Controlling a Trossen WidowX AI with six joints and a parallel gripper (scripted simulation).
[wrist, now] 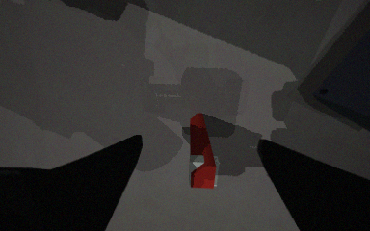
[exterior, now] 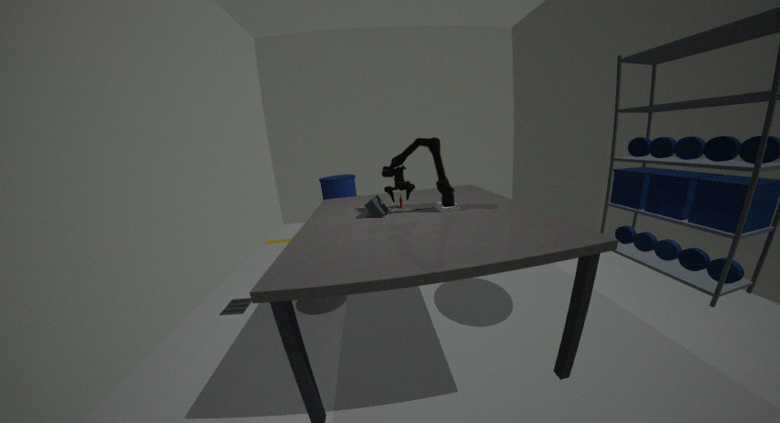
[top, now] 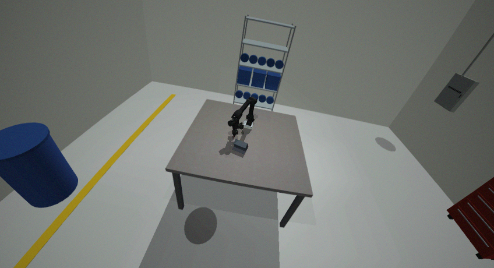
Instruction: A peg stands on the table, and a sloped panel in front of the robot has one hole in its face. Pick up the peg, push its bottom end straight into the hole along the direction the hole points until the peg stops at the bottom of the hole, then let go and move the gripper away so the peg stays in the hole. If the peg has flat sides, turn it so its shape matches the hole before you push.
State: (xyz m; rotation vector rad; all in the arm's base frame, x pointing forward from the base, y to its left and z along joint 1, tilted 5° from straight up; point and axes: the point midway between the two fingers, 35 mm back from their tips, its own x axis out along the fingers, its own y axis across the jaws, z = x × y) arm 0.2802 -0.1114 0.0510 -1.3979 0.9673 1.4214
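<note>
Now: the panel 140 mm ahead of my gripper tip and 120 mm to the left of it. Also, from my gripper tip: red square peg: 20 mm above.
</note>
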